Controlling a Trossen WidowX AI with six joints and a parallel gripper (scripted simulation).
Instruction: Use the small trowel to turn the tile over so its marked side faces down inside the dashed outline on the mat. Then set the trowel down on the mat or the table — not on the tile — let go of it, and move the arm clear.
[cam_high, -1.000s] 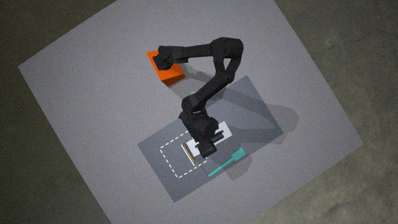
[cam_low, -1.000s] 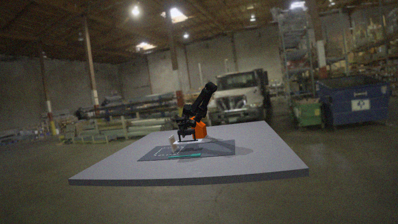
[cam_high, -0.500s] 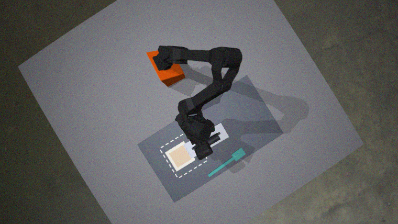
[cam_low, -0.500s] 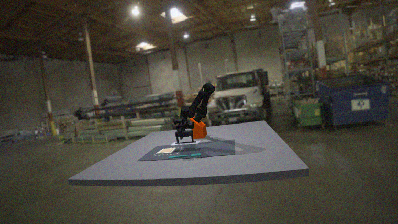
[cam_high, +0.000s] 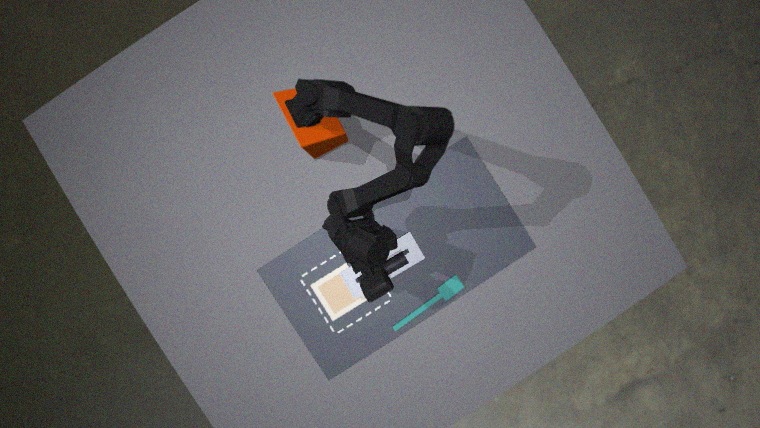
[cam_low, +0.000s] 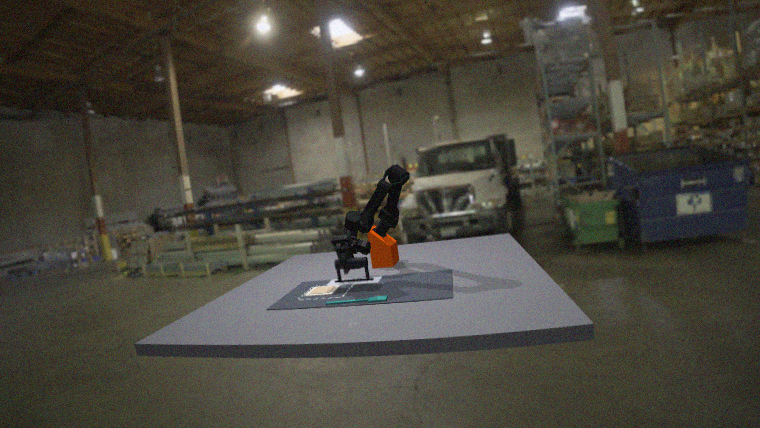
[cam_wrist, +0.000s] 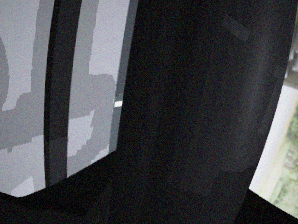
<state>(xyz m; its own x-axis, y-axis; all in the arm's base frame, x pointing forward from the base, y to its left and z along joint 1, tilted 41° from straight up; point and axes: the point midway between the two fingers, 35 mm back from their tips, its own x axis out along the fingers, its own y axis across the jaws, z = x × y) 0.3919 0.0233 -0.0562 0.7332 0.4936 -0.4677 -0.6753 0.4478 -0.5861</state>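
Right now my gripper tip is 20 mm past the dark mat, 60 mm to the right of it and 100 mm above it. From my gripper tip the other things lie so: tile 10 mm behind, 110 mm to the right, 70 mm below; then teal trowel 110 mm ahead, 100 mm to the left, 70 mm below.
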